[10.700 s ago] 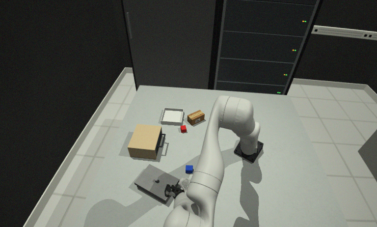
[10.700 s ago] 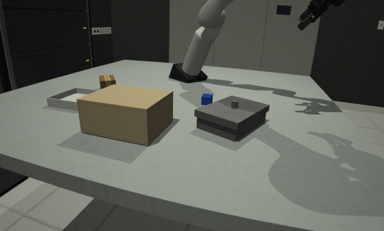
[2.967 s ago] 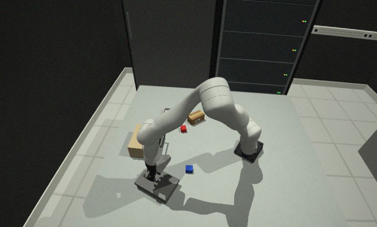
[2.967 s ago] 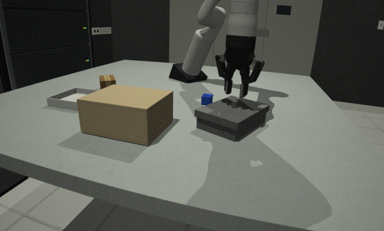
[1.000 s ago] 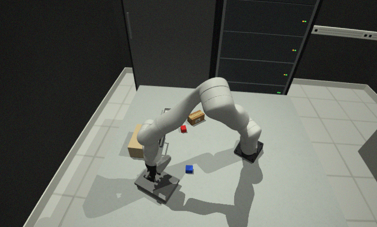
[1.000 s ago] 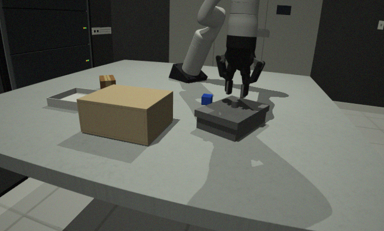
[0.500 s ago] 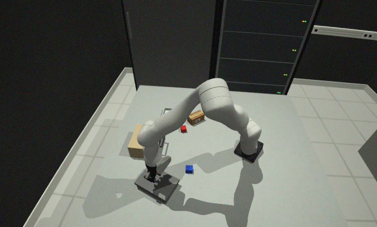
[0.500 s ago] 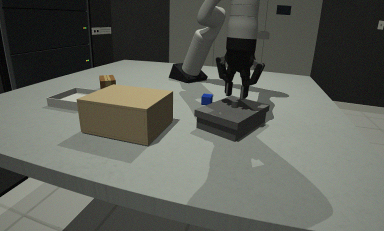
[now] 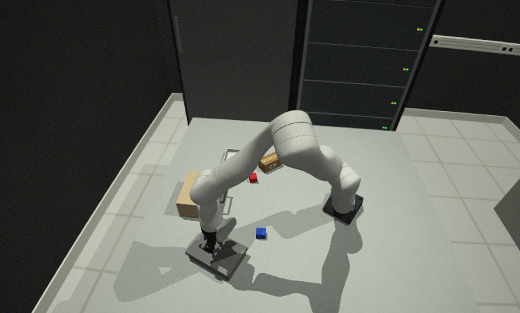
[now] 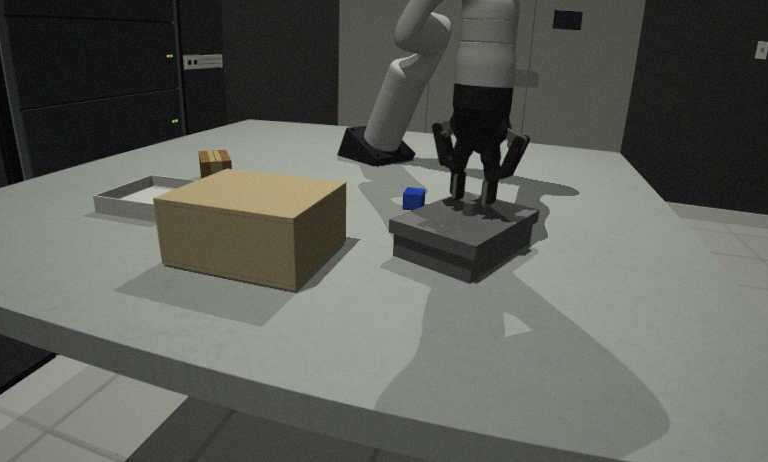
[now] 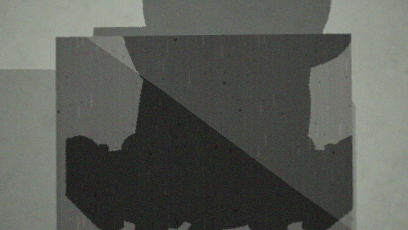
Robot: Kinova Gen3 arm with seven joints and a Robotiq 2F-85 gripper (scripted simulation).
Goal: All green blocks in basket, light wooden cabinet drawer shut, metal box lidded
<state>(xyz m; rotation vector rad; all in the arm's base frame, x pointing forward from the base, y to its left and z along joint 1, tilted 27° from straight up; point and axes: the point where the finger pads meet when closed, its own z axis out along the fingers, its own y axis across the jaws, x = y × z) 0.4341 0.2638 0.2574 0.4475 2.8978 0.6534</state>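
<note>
Now: the lid 4 cm below my hand. The rest, counted from my hand: light wooden cabinet (24 cm to the right, 15 cm ahead, 4 cm below); cabinet drawer (24 cm to the right, 14 cm ahead, 5 cm below); red block (43 cm to the right, 7 cm below, 3 cm behind).
</note>
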